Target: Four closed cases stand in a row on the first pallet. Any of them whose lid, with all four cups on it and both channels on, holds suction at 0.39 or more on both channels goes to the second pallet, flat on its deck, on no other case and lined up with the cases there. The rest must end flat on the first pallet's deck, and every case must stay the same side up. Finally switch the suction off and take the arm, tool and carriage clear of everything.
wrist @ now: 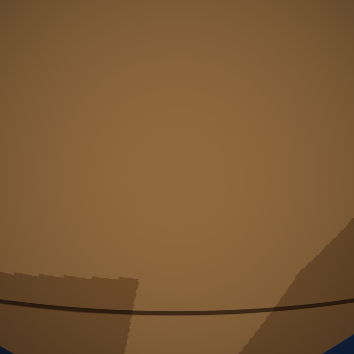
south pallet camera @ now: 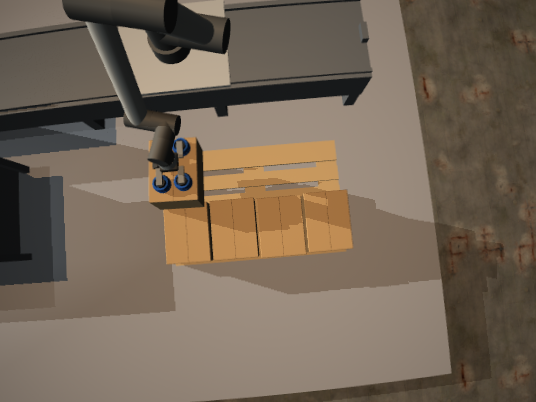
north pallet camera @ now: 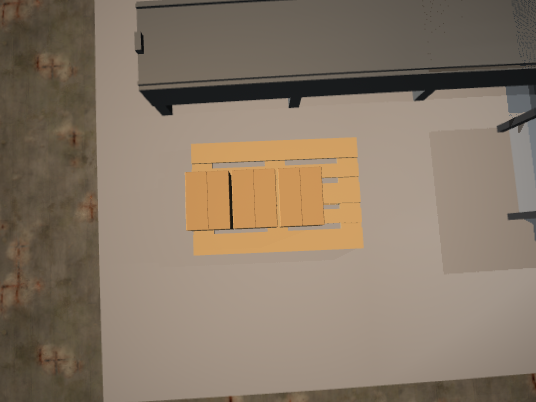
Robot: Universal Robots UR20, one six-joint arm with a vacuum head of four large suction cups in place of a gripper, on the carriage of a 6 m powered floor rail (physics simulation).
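Seen in the pictures: end effector, tool point: (wrist: 171, 251); arm's base, origin of the base link: (south pallet camera: 172, 46).
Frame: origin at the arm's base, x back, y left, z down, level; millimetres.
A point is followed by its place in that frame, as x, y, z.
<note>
My suction head (south pallet camera: 172, 164) @(-798, -24, -48) has its blue cups on the lid of a brown case (south pallet camera: 191, 167) @(-814, 88, -69) (wrist: 175, 175) @(-796, -65, -70) and holds it level above the left end of the south pallet (south pallet camera: 270, 155) @(-674, 568, 427). Three cups show; the wrist hides the fourth. The held case covers the back part of the leftmost case (south pallet camera: 186, 240) @(-1228, -25, 179) in the south pallet camera. Beside that one, three more cases (south pallet camera: 233, 225) @(-1161, 283, 180) (south pallet camera: 281, 220) @(-1158, 590, 179) (south pallet camera: 327, 220) @(-1186, 884, 180) stand in the front row. Three closed cases (north pallet camera: 207, 200) @(-1014, -5257, 179) (north pallet camera: 254, 197) @(-1013, -4952, 180) (north pallet camera: 301, 196) @(-1026, -4648, 179) stand in a row on the north pallet (north pallet camera: 275, 150) @(-657, -4786, 426), whose right end is bare.
The grey floor rail (north pallet camera: 300, 45) (south pallet camera: 300, 45) runs behind both pallets. The cream carriage (south pallet camera: 210, 70) @(-191, 234, 0) stands on it, behind the south pallet's left end. A dark structure (south pallet camera: 10, 215) @(-921, -1420, 463) stands left of the south pallet. Dark bars (north pallet camera: 520, 216) @(-1244, -2963, 558) show at the north view's right edge.
</note>
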